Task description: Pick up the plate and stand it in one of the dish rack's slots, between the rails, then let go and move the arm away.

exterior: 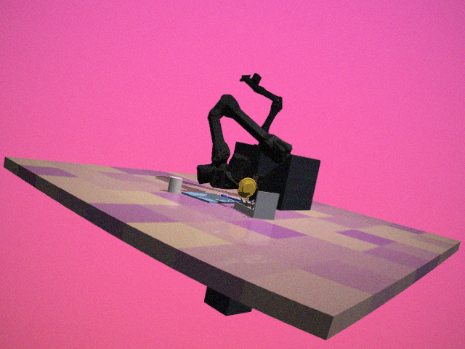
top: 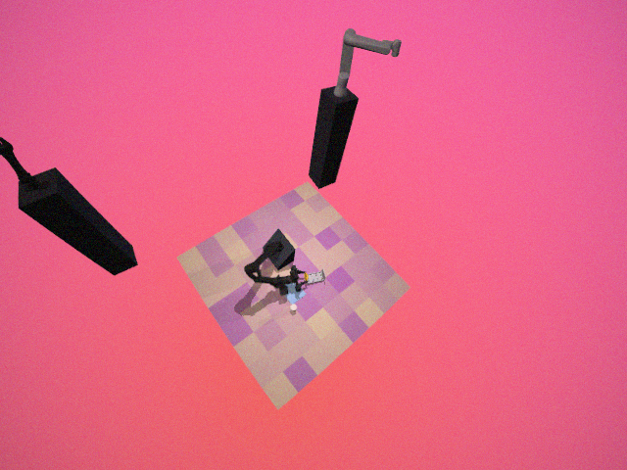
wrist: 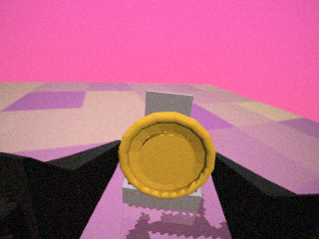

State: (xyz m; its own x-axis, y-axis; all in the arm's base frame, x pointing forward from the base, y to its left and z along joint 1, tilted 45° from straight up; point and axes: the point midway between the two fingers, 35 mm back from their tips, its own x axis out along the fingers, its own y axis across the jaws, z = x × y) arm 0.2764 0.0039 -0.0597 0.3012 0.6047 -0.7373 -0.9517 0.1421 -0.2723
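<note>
Now: gripper tip 2 cm short of the grey dish rack, 6 cm to the right of it and 4 cm above it. From my gripper tip the other things lie so: yellow plate: 1 cm to the right; then small pale cup: 14 cm ahead, 19 cm to the right, 4 cm below; then blue mat: 3 cm ahead, 13 cm to the right, 6 cm below.
</note>
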